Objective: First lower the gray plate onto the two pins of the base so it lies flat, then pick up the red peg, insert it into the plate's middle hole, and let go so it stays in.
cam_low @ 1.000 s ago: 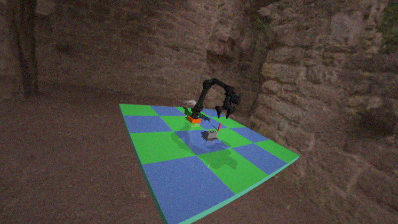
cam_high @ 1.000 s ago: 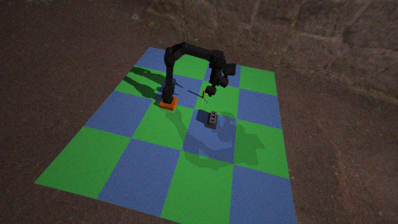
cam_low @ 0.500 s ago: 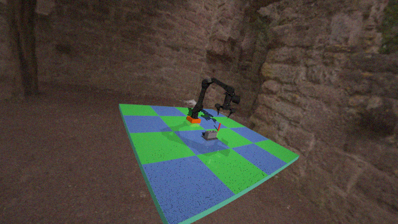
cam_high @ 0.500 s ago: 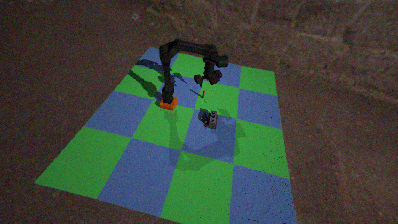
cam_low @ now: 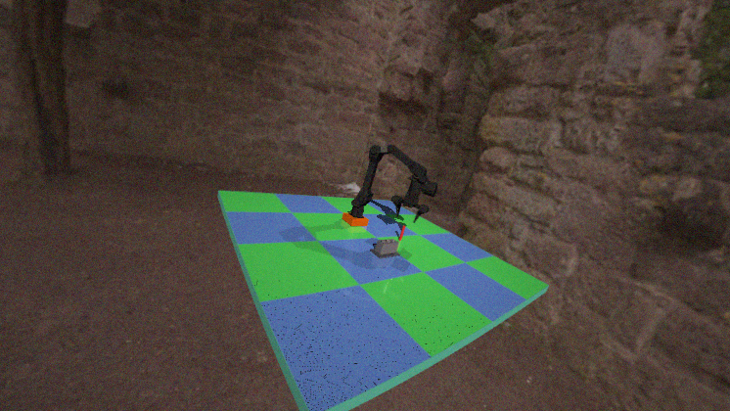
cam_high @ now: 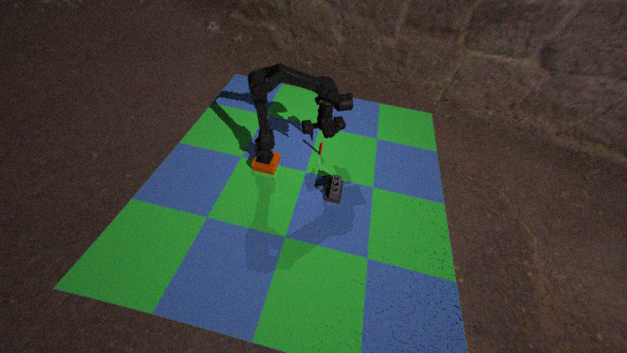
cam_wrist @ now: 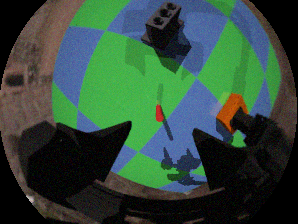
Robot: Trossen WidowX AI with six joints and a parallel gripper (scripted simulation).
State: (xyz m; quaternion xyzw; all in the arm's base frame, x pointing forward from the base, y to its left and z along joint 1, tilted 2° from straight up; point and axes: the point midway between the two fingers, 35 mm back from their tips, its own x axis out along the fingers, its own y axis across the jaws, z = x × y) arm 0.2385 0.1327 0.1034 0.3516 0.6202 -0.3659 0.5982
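Now: the red peg 7 cm below my gripper tip. Also, from my gripper tip: gray plate 12 cm ahead, 19 cm to the right, 7 cm below.
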